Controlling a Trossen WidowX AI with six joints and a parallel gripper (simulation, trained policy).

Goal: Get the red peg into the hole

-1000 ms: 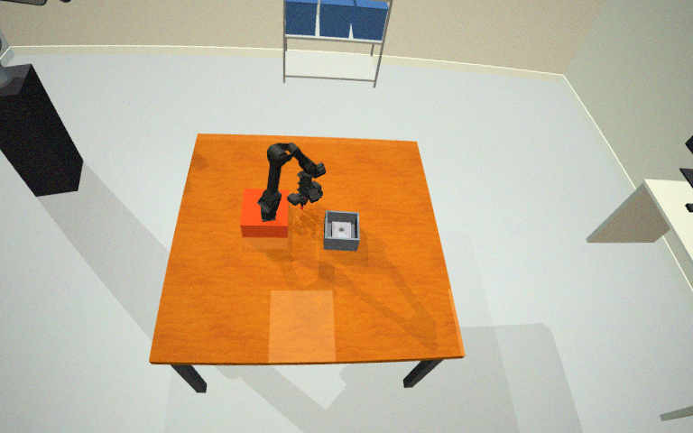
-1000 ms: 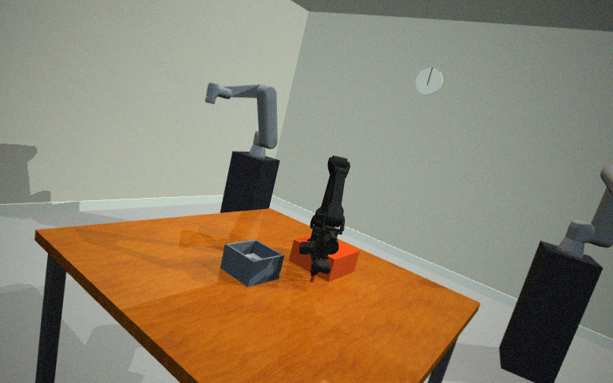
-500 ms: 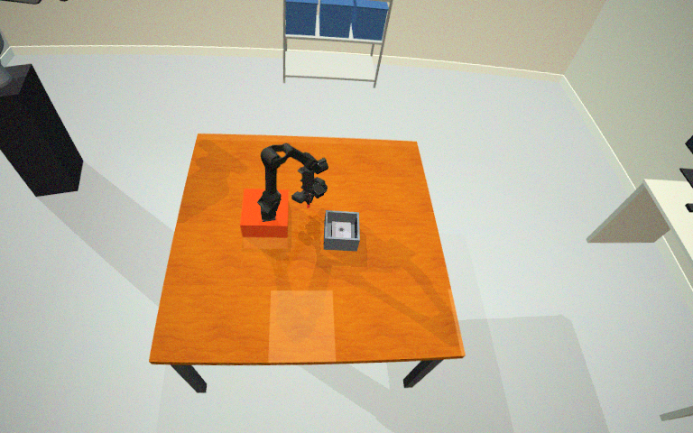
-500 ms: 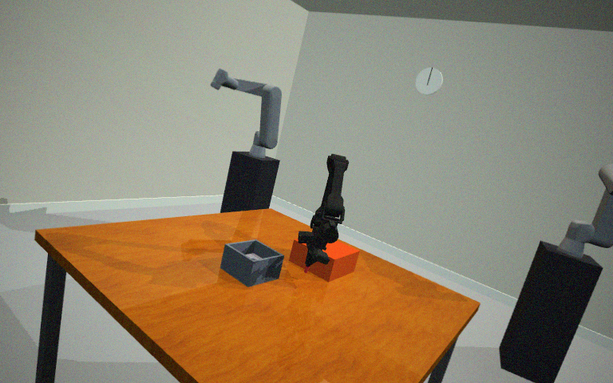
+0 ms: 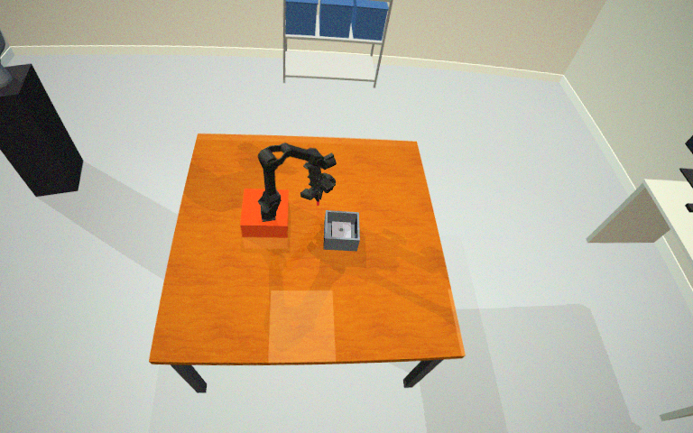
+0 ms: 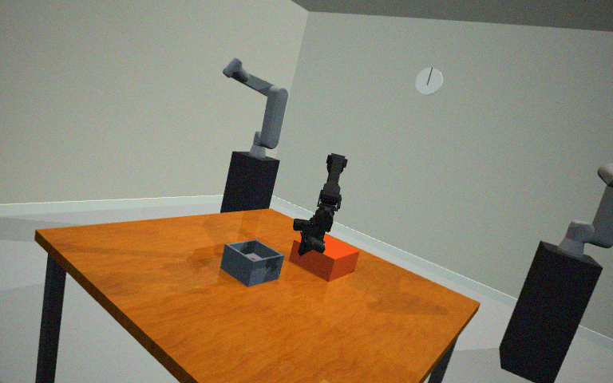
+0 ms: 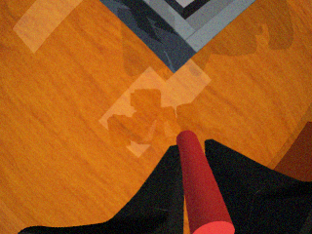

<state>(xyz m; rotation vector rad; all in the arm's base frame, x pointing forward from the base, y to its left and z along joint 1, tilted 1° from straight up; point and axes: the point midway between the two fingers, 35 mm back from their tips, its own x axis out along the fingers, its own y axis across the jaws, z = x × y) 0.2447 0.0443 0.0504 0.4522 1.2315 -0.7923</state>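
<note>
The grey box is 15 cm to the right of my gripper tip, 9 cm below it and 8 cm ahead of it. Also, from my gripper tip: red peg (1 cm to the left, 1 cm above).
</note>
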